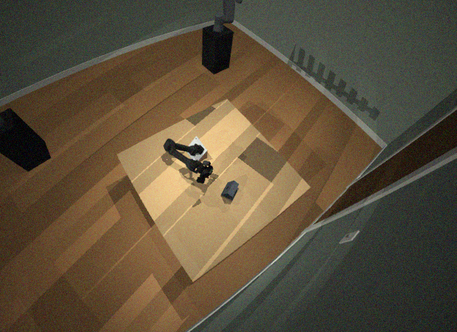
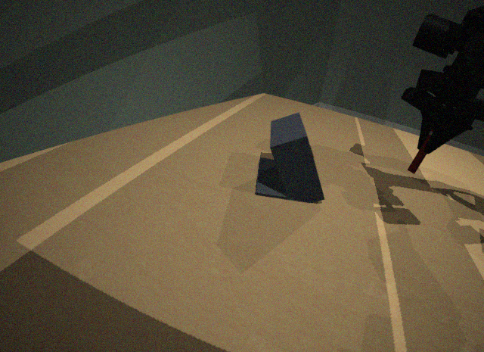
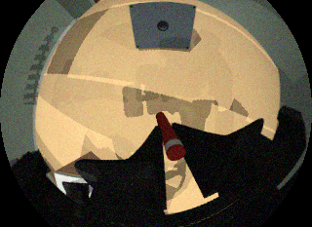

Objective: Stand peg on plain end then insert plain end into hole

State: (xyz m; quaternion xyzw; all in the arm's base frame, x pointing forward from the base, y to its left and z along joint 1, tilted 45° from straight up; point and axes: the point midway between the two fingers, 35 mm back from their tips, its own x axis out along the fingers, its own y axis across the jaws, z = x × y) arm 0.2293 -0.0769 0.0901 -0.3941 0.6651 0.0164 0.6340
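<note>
My gripper tip is now 200 mm short of the sloped panel, 90 mm to the right of it and 50 mm above it. The rest, counted from my gripper tip: red peg: 20 mm above.
</note>
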